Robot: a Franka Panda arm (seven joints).
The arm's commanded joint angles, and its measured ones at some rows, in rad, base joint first. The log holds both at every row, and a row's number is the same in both.
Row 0, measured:
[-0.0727 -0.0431 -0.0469 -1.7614 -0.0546 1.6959 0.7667]
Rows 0 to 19, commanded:
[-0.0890 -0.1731 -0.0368 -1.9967 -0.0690 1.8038 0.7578]
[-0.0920 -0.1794 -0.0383 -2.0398 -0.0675 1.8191 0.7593]
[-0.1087 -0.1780 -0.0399 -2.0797 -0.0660 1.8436 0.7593]
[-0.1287 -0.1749 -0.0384 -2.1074 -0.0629 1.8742 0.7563]
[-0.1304 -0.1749 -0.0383 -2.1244 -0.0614 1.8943 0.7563]
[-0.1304 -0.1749 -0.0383 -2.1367 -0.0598 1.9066 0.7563]
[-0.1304 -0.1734 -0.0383 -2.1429 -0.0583 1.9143 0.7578]
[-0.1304 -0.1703 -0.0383 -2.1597 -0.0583 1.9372 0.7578]
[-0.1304 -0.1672 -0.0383 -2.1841 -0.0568 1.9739 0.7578]
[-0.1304 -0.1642 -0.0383 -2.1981 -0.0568 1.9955 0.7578]
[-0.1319 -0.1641 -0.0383 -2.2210 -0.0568 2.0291 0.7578]
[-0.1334 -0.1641 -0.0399 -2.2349 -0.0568 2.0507 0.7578]
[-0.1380 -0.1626 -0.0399 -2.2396 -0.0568 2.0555 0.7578]
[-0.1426 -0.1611 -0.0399 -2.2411 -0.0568 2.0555 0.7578]
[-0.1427 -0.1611 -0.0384 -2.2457 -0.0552 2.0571 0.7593]
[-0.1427 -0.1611 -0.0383 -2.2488 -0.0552 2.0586 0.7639]
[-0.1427 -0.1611 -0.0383 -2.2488 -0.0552 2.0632 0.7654]
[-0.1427 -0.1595 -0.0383 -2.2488 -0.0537 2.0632 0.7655]
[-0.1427 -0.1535 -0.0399 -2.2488 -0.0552 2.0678 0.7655]
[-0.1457 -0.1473 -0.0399 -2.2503 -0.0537 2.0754 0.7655]
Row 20, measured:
[-0.1329 -0.1471 -0.0471 -2.2307 -0.0549 2.0406 0.7640]
